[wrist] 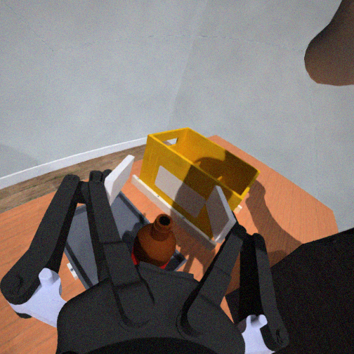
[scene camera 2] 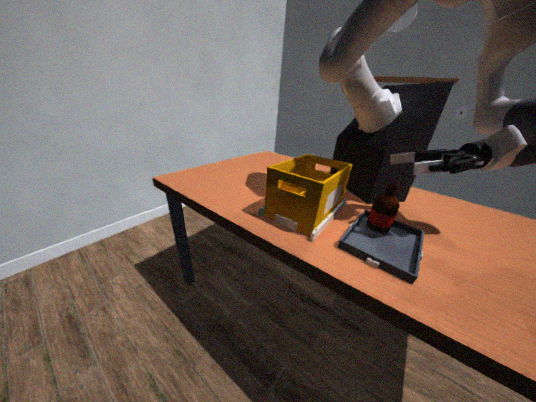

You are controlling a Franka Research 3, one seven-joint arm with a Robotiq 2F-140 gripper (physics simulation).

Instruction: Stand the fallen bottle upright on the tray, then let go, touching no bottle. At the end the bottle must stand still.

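A brown bottle with a red label (scene camera 2: 383, 212) (wrist: 155, 245) stands upright at the back of the dark grey tray (scene camera 2: 387, 246) (wrist: 90, 251). My gripper (scene camera 2: 409, 163) (wrist: 171, 181) is open, with nothing between its fingers. It is above the bottle and apart from it; in scene camera 2 its fingertips are higher than the bottle's neck. In the wrist view the bottle's neck and mouth show below the line between the fingertips, and its base is hidden behind the gripper's body.
A yellow crate (scene camera 2: 295, 202) (wrist: 172, 162) stands beside the tray on pale strips on the orange table (scene camera 2: 475, 260) (wrist: 312, 215). A large dark box-like object (scene camera 2: 360, 170) stands behind the tray. Another pale arm part (scene camera 2: 372, 100) hangs above the crate's side of the table.
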